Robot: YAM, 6 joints.
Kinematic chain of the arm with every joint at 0, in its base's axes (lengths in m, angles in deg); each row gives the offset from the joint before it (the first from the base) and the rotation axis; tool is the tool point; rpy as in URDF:
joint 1: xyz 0 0 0.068 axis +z
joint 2: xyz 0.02 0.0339 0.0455 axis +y
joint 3: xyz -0.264 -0.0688 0 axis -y
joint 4: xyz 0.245 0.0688 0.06 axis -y
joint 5: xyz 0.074 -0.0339 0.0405 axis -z
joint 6: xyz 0.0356 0 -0.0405 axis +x
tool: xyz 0 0 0 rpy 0 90 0
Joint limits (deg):
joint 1: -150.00..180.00
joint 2: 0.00..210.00
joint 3: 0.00..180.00
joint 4: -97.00..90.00
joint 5: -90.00..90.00
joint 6: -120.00..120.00
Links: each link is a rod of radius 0.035 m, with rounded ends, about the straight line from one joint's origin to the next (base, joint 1, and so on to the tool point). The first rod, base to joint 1, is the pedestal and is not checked.
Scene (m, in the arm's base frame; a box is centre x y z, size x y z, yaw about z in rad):
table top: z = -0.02
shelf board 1: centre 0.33 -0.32 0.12 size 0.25 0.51 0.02 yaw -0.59
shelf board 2: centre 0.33 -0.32 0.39 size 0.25 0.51 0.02 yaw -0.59
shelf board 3: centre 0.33 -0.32 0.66 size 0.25 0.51 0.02 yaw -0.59
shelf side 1: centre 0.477 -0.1 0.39 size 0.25 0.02 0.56 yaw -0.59
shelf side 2: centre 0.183 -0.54 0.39 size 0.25 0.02 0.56 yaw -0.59
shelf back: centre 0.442 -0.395 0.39 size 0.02 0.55 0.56 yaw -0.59
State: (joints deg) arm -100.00 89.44 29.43 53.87 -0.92 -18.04
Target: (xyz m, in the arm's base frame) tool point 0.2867 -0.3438 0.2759
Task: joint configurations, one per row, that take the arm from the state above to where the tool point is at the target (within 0.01 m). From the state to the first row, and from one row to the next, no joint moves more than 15 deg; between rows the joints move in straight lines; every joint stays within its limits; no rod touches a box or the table.
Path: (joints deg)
1: -87.63 94.79 39.90 53.60 -1.73 -18.04
2: -75.25 100.13 50.38 53.33 -2.55 -18.04
3: -62.88 105.48 60.85 53.06 -3.36 -18.04
4: -50.51 110.82 71.33 52.79 -4.17 -18.04

